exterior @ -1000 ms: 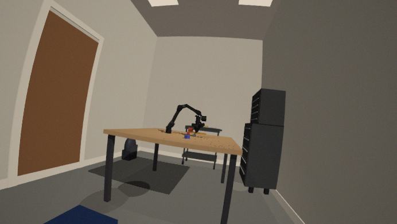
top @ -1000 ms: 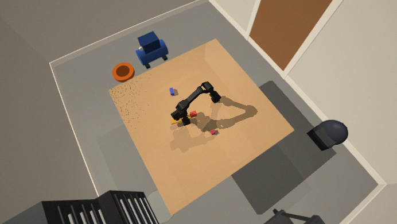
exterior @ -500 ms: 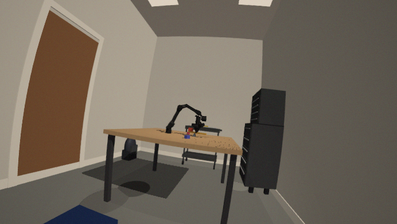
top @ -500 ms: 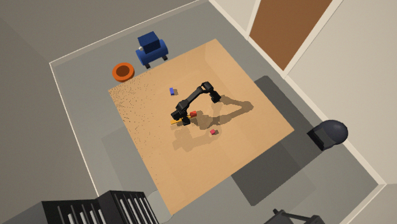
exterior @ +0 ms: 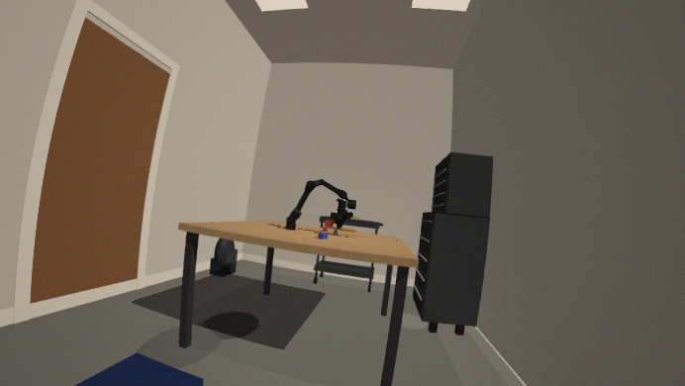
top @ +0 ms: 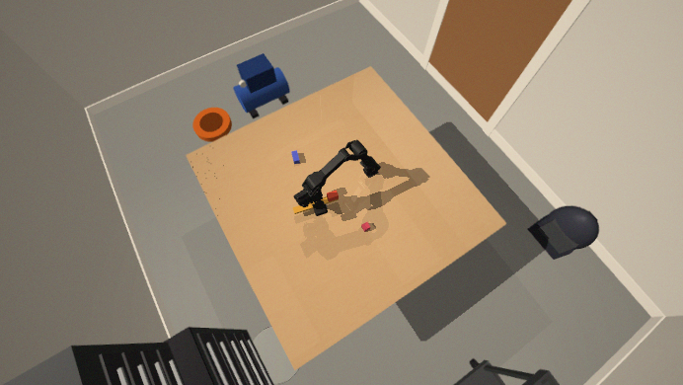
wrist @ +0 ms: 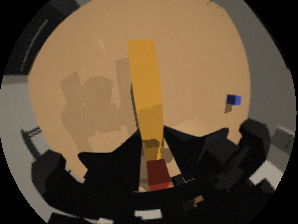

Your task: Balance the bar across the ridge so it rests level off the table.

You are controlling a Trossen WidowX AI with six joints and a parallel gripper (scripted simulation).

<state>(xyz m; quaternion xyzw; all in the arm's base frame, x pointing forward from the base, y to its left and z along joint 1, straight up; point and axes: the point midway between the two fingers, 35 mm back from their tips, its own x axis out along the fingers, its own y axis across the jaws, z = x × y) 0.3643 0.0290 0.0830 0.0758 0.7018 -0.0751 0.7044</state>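
The grey ridge piece lies 3 cm behind my gripper tip, 1 cm to the left of it and 1 cm below it. The rest, counted from my gripper tip: small pink cube: 16 cm behind, 23 cm to the left, 3 cm below; small blue block: 5 cm behind, 32 cm to the right, 3 cm below.
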